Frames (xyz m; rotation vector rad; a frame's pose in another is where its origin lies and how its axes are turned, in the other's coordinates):
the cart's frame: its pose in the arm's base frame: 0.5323 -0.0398 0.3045 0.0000 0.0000 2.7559
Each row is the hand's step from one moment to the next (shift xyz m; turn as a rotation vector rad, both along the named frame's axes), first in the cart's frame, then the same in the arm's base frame.
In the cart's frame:
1: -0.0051 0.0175 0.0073 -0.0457 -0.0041 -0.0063
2: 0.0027 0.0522 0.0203 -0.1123 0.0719 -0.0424
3: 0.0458 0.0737 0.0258 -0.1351 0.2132 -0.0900
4: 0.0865 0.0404 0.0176 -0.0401 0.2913 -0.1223
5: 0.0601 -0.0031 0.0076 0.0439 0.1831 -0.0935
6: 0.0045 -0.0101 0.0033 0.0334 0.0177 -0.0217
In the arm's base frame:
1: -0.0019 -0.0181 0.0073 0.0439 -0.0134 -0.0063
2: -0.0221 -0.0473 0.0203 0.0770 -0.1089 -0.0424
3: -0.0702 -0.0511 0.0258 0.0450 -0.2484 -0.0900
4: -0.0953 -0.0049 0.0176 -0.0724 -0.2850 -0.1223
5: -0.0545 0.0255 0.0076 -0.1096 -0.1531 -0.0935
6: -0.0004 0.0111 0.0033 -0.0376 -0.0038 -0.0217

